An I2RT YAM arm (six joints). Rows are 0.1 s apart.
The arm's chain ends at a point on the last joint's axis. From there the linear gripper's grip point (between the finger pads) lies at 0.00 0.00 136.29 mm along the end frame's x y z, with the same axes.
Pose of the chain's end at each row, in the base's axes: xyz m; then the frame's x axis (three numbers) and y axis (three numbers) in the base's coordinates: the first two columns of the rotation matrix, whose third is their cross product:
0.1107, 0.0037, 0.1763, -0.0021, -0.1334, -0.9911, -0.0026, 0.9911, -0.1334
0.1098, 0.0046, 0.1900, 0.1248, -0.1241, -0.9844, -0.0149, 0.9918, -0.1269
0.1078, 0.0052, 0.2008, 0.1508, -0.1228, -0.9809, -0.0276, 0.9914, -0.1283
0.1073, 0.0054, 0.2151, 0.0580, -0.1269, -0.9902, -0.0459, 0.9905, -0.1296
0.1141, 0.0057, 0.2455, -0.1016, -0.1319, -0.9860, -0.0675, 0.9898, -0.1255
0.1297, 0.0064, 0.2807, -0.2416, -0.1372, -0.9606, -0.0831, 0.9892, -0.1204
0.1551, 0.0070, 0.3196, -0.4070, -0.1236, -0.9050, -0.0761, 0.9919, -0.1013
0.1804, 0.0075, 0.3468, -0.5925, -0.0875, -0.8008, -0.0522, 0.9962, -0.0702
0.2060, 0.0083, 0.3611, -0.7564, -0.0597, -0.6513, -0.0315, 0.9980, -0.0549
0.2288, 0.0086, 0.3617, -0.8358, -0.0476, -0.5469, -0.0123, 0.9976, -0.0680
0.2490, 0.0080, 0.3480, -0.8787, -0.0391, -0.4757, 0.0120, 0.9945, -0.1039
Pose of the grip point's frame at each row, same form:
0.2470, 0.0040, 0.1760, -0.0021, -0.1334, -0.9911, -0.0026, 0.9911, -0.1334
0.2450, 0.0088, 0.2066, 0.1248, -0.1241, -0.9844, -0.0149, 0.9918, -0.1269
0.2425, 0.0115, 0.2207, 0.1508, -0.1228, -0.9809, -0.0276, 0.9914, -0.1283
0.2432, 0.0126, 0.2221, 0.0580, -0.1269, -0.9902, -0.0459, 0.9905, -0.1296
0.2494, 0.0130, 0.2306, -0.1016, -0.1319, -0.9860, -0.0675, 0.9898, -0.1255
0.2615, 0.0133, 0.2466, -0.2416, -0.1372, -0.9606, -0.0831, 0.9892, -0.1204
0.2791, 0.0108, 0.2633, -0.4070, -0.1236, -0.9050, -0.0761, 0.9919, -0.1013
0.2900, 0.0075, 0.2657, -0.5925, -0.0875, -0.8008, -0.0522, 0.9962, -0.0702
0.2950, 0.0054, 0.2580, -0.7564, -0.0597, -0.6513, -0.0315, 0.9980, -0.0549
0.3036, 0.0018, 0.2480, -0.8358, -0.0476, -0.5469, -0.0123, 0.9976, -0.0680
0.3140, -0.0052, 0.2290, -0.8787, -0.0391, -0.4757, 0.0120, 0.9945, -0.1039

